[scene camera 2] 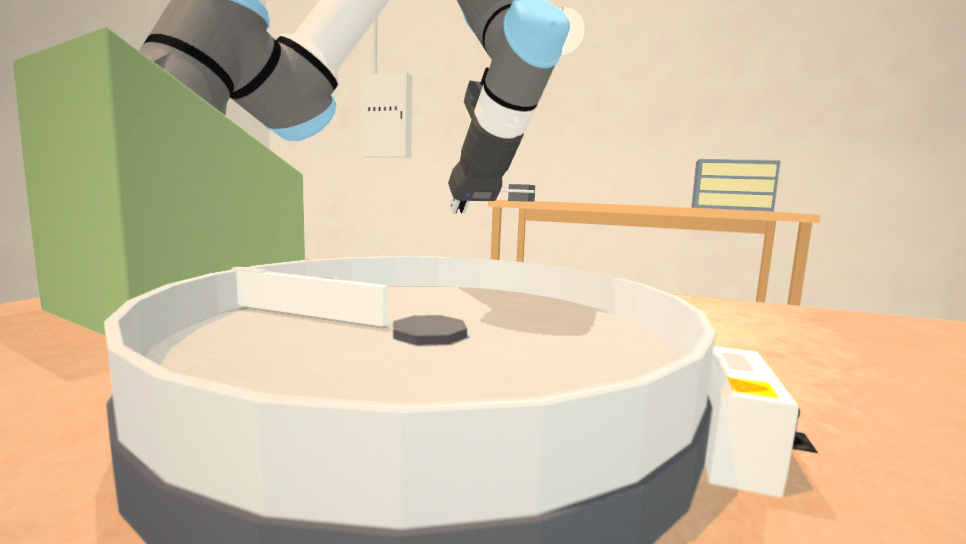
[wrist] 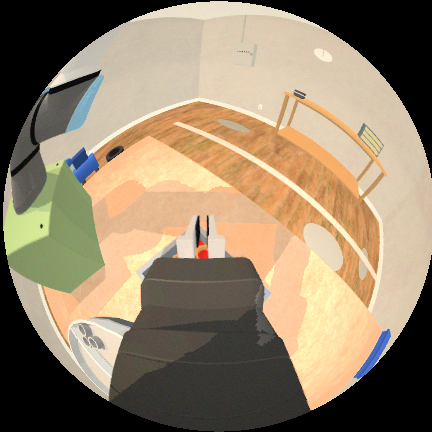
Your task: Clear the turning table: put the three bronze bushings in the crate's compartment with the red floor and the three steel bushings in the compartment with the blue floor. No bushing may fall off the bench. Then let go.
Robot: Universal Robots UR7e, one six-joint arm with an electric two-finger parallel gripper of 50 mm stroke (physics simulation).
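Seen in the pictures: gripper, between the fingertips: [scene camera 2: 457, 209] [wrist: 202, 224]; arm's base, origin of its link: [scene camera 2: 158, 124].
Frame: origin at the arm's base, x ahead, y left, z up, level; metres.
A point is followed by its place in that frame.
My gripper [scene camera 2: 459, 208] {x 0.266, y 0.335, z -0.105 m} [wrist: 202, 224] {x 0.266, y 0.335, z -0.105 m} is slightly open with nothing between its fingers, in the air above the grey crate [wrist: 149, 263] {x 0.236, y 0.237, z -0.198 m}. Part of the crate's red floor [wrist: 204, 254] {x 0.267, y 0.333, z -0.242 m} shows between and below the fingers, with a bronze bushing [wrist: 202, 246] {x 0.257, y 0.336, z -0.221 m} on that side. A sliver of orange beside the left finger is too small to tell apart. The gripper body hides most of the crate, and the blue floor does not show. Three steel bushings [wrist: 93, 337] {x 0.315, y 0.007, z -0.176 m} stand close together on the turning table [scene camera 2: 337, 452] {x 0.573, y -0.213, z -0.178 m} [wrist: 73, 347], at lower left in the wrist view.
The turning table has a high rim, a white divider [scene camera 2: 310, 297] {x 0.364, y -0.053, z -0.176 m} and a dark hub [scene camera 2: 429, 329] {x 0.486, y -0.038, z -0.188 m}. A white box [scene camera 2: 750, 439] {x 0.715, y -0.030, z -0.215 m} stands beside it. A green sloped pedestal [scene camera 2: 202, 195] {x 0.161, y -0.034, z -0.091 m} [wrist: 75, 230] {x 0.104, y 0.107, z -0.150 m} stands at the left. A wooden table [scene camera 2: 648, 208] [wrist: 320, 155] stands at the back.
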